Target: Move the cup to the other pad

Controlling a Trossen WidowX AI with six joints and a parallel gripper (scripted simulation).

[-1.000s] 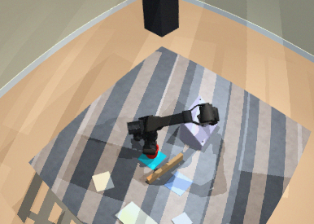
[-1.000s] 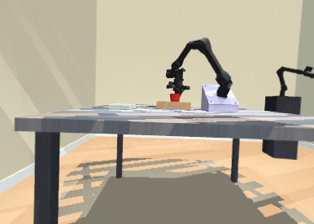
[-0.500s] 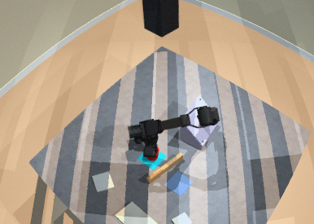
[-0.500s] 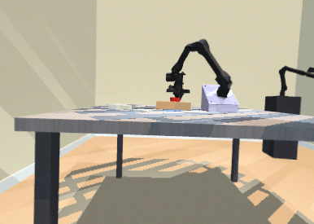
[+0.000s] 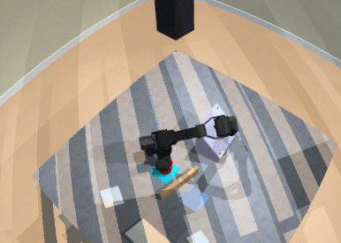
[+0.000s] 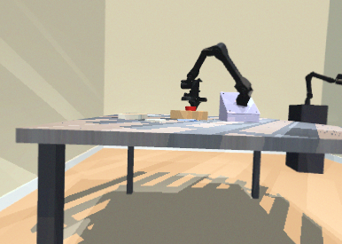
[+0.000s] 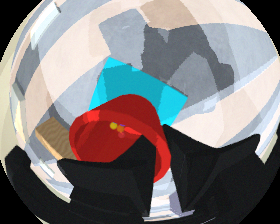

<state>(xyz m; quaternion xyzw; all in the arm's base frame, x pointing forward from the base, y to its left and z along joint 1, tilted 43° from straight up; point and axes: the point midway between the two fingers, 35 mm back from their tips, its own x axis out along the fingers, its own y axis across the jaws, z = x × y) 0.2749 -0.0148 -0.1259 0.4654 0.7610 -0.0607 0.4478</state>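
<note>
Right now the red cup is 20 mm ahead of my gripper tip and 20 mm to the left of it. The rest, counted from my gripper tip: wooden bar (30 mm ahead, 120 mm to the left, 30 mm below); cyan pad (30 mm ahead, 20 mm to the left, 50 mm below); blue pad (40 mm ahead, 230 mm to the left, 50 mm below).
</note>
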